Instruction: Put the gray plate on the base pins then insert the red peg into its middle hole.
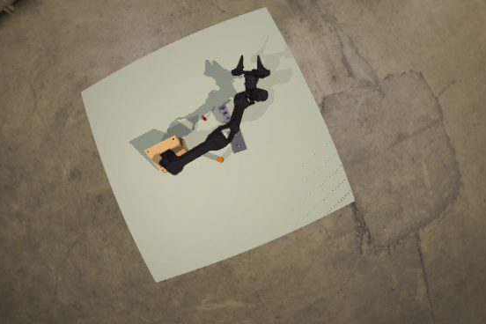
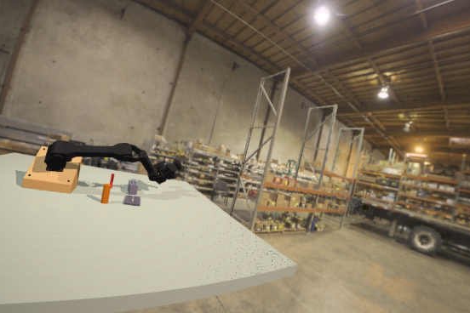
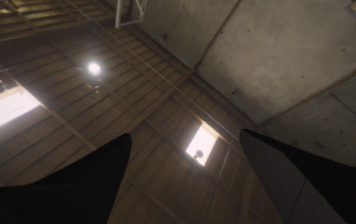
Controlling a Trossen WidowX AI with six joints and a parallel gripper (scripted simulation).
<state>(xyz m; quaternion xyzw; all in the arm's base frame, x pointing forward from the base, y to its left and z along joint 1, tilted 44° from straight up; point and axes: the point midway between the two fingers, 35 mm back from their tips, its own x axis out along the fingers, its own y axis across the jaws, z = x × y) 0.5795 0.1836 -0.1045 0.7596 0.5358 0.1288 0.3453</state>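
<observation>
Now: the gray plate 230 mm behind my gripper tip, 170 mm to the right of it and 170 mm below it. The rest, counted from my gripper tip: gray base (320 mm to the right, 240 mm behind, 200 mm below); red peg (340 mm behind, 170 mm below, 140 mm to the right); orange peg (370 mm to the right, 360 mm behind, 170 mm below).
</observation>
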